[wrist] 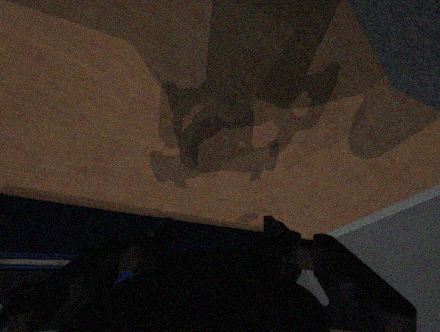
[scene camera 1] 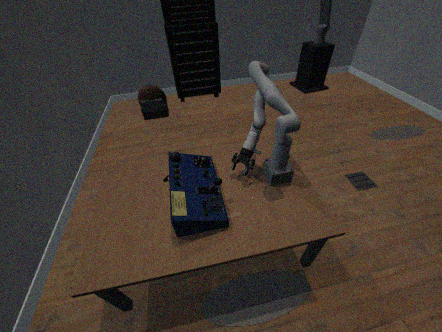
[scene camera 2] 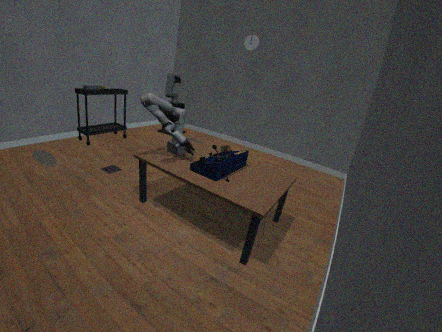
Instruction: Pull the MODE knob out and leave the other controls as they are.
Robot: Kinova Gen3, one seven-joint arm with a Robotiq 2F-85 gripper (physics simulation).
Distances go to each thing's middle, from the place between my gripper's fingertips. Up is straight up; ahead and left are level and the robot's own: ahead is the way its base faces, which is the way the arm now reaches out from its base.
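Position of the blue control panel [scene camera 1: 188,185], counted from my hand: 1 cm to the left, 29 cm ahead, 3 cm above.
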